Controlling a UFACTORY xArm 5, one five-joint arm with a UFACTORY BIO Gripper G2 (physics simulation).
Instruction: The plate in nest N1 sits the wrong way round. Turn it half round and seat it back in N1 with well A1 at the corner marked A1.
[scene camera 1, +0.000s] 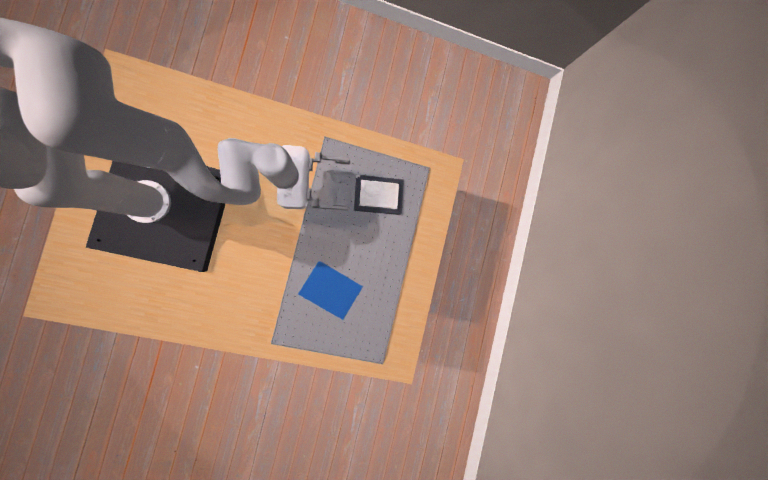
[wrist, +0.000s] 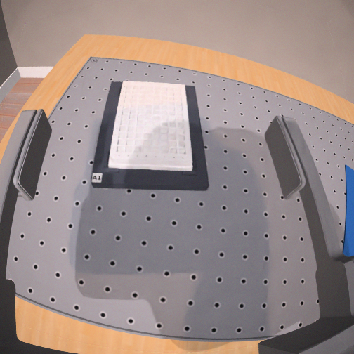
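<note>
The white plate (scene camera 1: 379, 194) (wrist: 151, 125) lies flat inside the dark frame of nest N1 (scene camera 1: 378, 211) (wrist: 150, 180). A grid of wells shows on its top; faint marks run along its near edge in the wrist view, too small to read. The white A1 label (wrist: 97, 178) is on the nest's near left corner in the wrist view. My gripper (scene camera 1: 347, 185) (wrist: 160, 155) is open, with nothing between its fingers. It is above the board, and its fingertips are to the left of the nest in the scene view.
The grey perforated board (scene camera 1: 368, 333) (wrist: 50, 250) carries the nest and lies on the wooden table (scene camera 1: 226, 305) (wrist: 65, 325). A blue rectangle (scene camera 1: 331, 289) (wrist: 349, 210) lies on the board, apart from the nest. The black base plate (scene camera 1: 152, 249) is under the arm's base.
</note>
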